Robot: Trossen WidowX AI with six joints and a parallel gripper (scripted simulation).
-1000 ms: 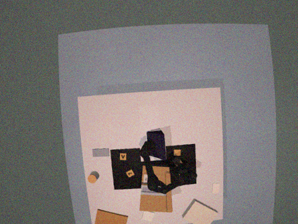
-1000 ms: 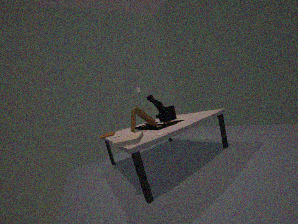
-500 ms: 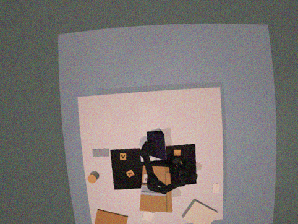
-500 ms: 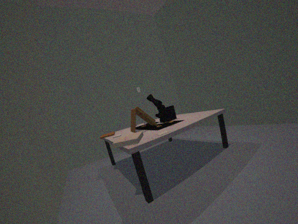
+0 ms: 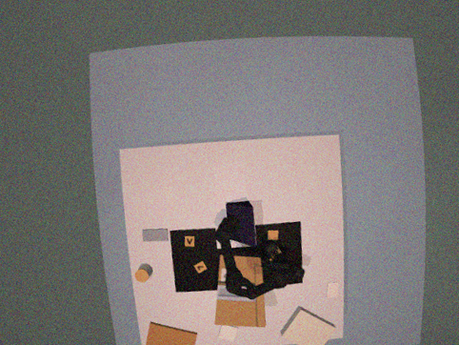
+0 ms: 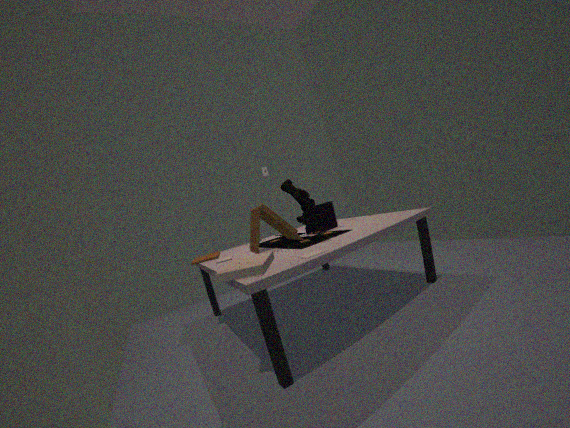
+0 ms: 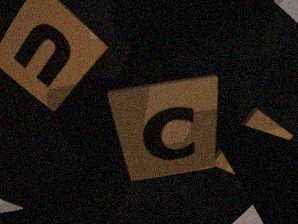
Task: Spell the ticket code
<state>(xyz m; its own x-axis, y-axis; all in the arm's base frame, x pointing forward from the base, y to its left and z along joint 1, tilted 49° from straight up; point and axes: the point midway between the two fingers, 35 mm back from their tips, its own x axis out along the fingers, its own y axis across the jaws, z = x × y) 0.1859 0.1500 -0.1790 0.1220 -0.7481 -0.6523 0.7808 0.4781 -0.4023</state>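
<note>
The letter tile is 170 mm to the right of my gripper tip, 170 mm ahead of it and 140 mm above it. Also, from my gripper tip: white ticket: 270 mm to the right, 110 mm ahead, 60 mm above; then white piece: 380 mm to the left, 270 mm ahead, 30 mm below; then black mat: 220 mm to the right, 30 mm below, 20 mm ahead.
</note>
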